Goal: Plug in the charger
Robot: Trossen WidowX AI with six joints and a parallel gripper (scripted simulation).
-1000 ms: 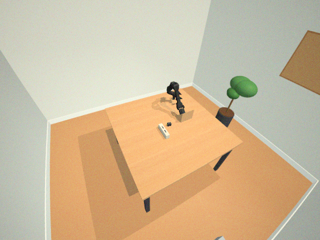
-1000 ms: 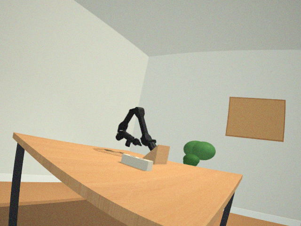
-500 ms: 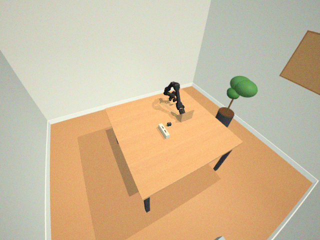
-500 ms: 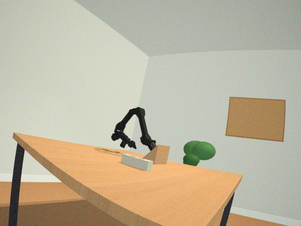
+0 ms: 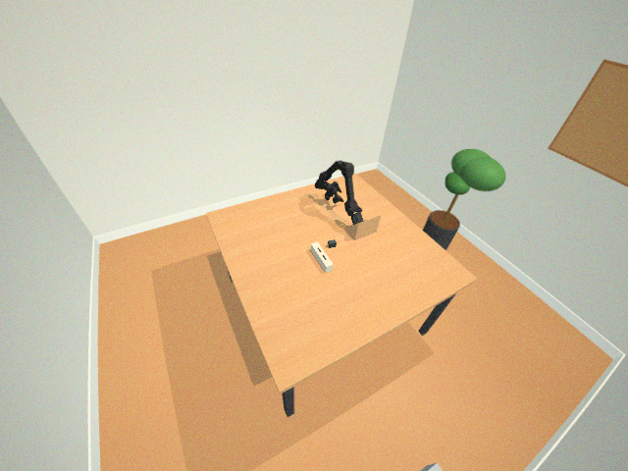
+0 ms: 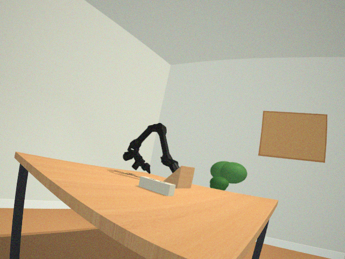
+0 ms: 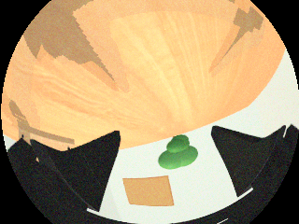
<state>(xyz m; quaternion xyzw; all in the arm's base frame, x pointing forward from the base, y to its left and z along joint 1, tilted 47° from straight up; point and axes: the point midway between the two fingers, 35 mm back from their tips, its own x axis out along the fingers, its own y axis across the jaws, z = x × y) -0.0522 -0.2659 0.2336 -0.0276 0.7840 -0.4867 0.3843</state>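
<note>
Now: the two-prong charger 300 mm ahead of my gripper tip, 380 mm to the left of it and 30 mm below it.
</note>
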